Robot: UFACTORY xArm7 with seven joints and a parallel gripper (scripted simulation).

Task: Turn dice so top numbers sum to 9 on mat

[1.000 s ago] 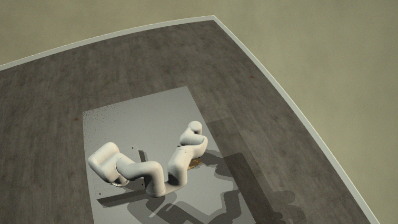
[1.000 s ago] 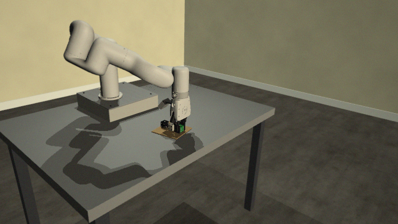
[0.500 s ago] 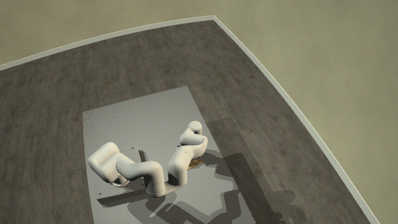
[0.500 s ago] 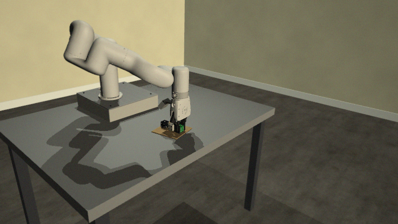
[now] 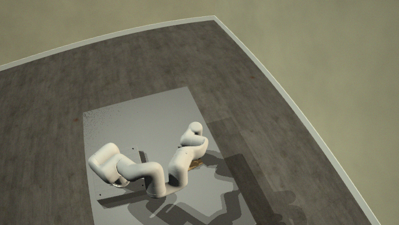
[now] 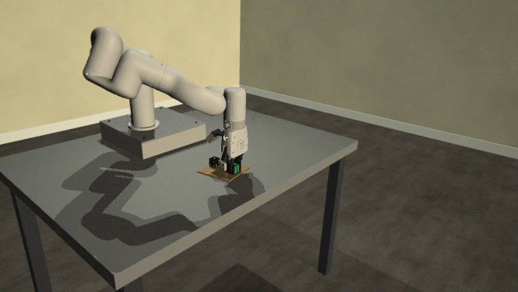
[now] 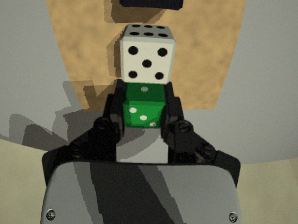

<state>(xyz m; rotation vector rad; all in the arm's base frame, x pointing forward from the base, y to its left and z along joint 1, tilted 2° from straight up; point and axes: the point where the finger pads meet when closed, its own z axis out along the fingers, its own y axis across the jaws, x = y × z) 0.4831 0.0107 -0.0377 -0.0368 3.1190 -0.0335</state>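
My gripper is now 1 cm above the green die. The rest, counted from my hand: black die (9 cm behind, 1 cm below); white die (5 cm behind, 1 cm below); tan mat (5 cm behind, 2 cm below).
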